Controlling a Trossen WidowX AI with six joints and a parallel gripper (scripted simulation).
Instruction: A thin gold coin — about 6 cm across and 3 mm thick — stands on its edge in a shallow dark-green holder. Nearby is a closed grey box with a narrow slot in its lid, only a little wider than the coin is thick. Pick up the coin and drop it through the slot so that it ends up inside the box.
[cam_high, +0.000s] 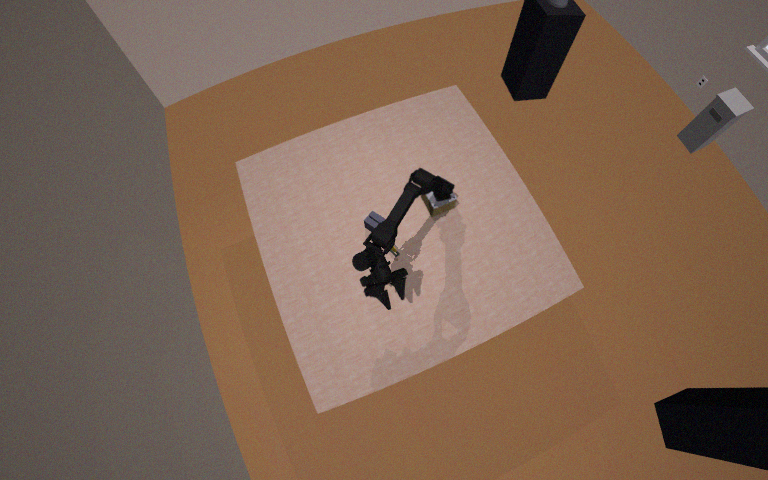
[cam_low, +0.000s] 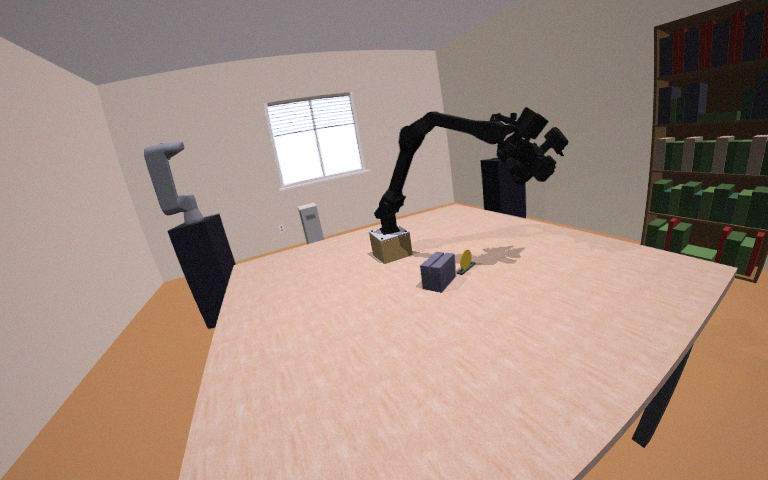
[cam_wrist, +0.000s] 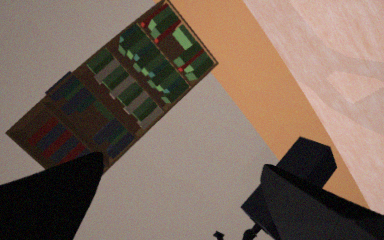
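Now: gripper tip 30 cm to the left of the gold coin, 26 cm above it and 4 cm past it.
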